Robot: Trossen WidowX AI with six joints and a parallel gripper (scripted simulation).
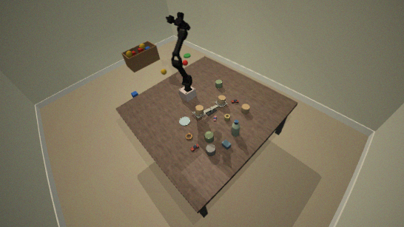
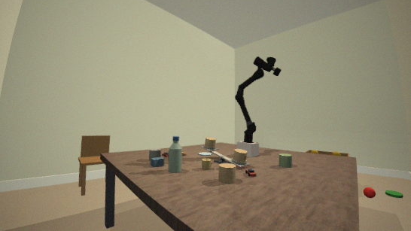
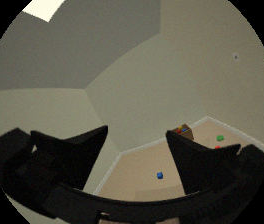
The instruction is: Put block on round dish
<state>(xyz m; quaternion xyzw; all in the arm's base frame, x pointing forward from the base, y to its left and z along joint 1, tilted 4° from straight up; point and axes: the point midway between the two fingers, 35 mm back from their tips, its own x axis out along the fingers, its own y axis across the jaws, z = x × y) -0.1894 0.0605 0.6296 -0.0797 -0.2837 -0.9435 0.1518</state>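
The tan cup is 660 mm below my gripper tip, 560 mm ahead of it and 110 mm to the left of it. Also, from my gripper tip: grey-blue block 680 mm below, 560 mm ahead, 90 mm to the left; then small balance 700 mm below, 570 mm ahead, 50 mm to the right; then pale round dish 720 mm below, 490 mm ahead, 300 mm to the right.
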